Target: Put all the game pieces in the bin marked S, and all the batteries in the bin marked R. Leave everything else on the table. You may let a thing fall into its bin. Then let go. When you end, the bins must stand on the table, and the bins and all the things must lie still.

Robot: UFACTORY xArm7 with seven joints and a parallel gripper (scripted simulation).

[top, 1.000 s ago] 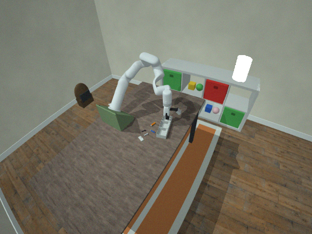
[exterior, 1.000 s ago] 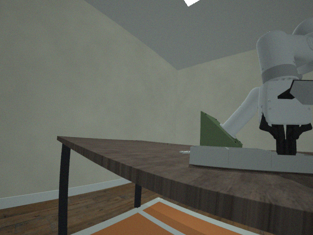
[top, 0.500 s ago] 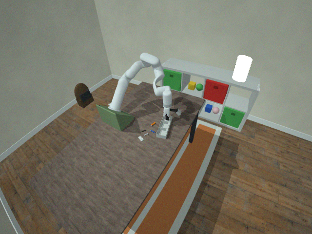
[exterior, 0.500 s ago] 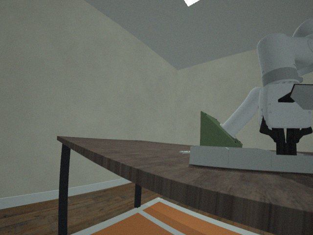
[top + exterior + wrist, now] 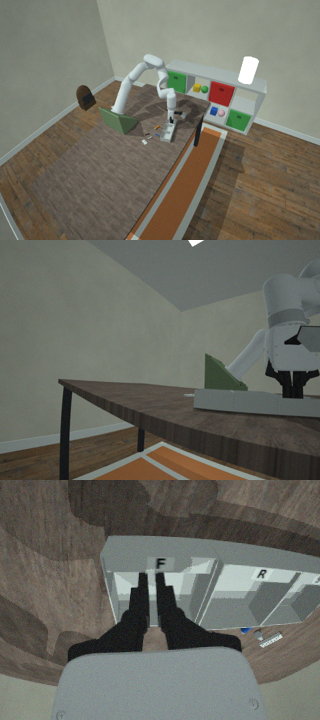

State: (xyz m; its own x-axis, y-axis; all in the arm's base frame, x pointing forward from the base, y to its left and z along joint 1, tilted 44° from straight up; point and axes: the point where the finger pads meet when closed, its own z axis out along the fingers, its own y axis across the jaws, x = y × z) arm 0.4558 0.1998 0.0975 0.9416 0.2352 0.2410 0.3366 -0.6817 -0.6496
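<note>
The white domino is 300 mm to the right of my hand, 90 mm behind it and 30 mm below it. Round my hand: blue battery (180 mm to the right, 40 mm behind, 30 mm below); white bin (90 mm to the right, 20 mm below, 20 mm ahead); orange battery (110 mm to the right, 90 mm behind, 30 mm below).
</note>
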